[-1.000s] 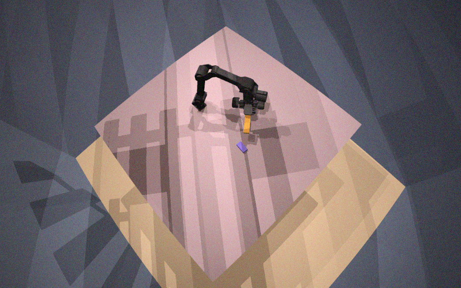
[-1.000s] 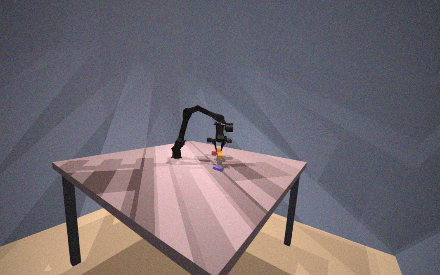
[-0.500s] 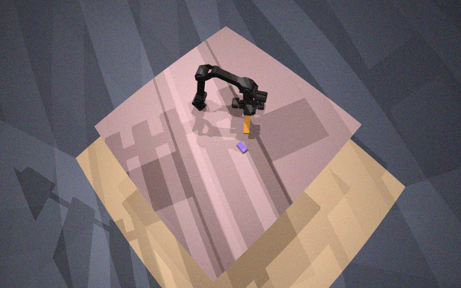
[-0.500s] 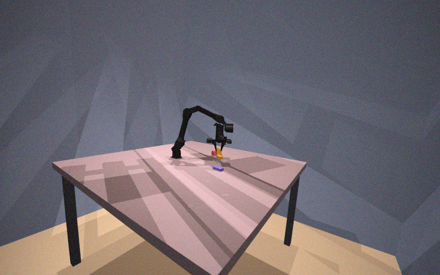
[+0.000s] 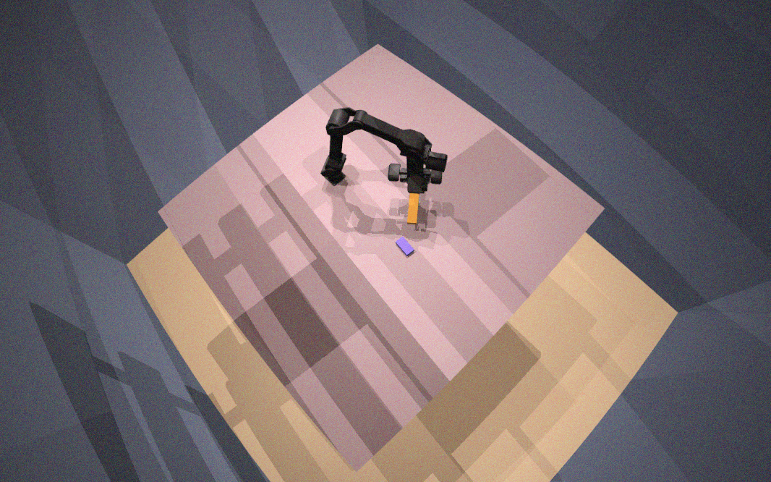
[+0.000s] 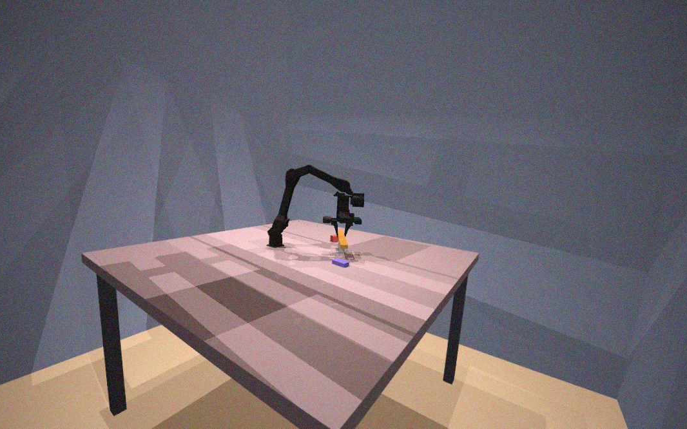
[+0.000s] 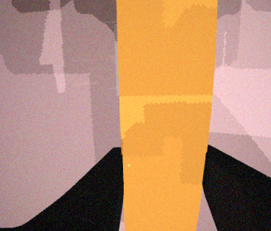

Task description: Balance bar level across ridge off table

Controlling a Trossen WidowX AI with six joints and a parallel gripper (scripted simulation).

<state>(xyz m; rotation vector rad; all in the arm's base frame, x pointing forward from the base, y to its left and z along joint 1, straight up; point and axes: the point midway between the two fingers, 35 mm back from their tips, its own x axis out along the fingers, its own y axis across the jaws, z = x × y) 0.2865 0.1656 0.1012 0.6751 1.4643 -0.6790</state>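
My gripper tip is 2 cm to the left of the bar and 2 cm short of it. Also, from my gripper tip: small red cube 13 cm behind, 12 cm to the left, 5 cm below; then purple block 18 cm to the right, 13 cm ahead, 6 cm below.
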